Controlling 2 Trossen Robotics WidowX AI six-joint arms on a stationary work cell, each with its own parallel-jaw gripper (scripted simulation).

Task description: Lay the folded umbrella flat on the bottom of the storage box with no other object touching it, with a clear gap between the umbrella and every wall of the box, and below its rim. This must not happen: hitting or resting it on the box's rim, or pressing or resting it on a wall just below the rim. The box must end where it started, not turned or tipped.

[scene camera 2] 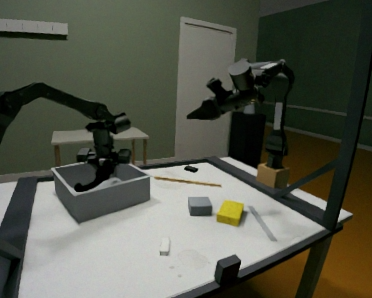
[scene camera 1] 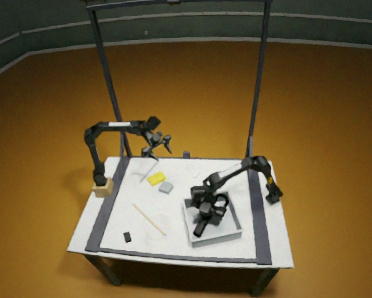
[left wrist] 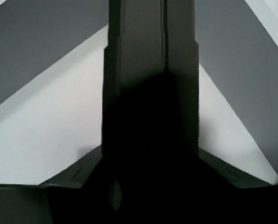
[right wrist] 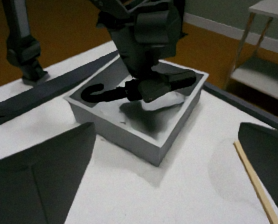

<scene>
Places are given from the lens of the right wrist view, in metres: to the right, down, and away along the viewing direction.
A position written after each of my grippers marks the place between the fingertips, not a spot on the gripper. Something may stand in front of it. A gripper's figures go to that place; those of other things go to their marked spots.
my left gripper (right wrist: 152,92): 0.04, -0.05, 0.49
my right gripper (right wrist: 165,129): 0.01, 0.01, 0.11
grey storage box (right wrist: 141,128): 0.01, 0.04, 0.51
black folded umbrella (right wrist: 130,90): -0.02, -0.05, 0.44
The marked spots on the grey storage box and the black folded umbrella are 0.12 m apart.
</scene>
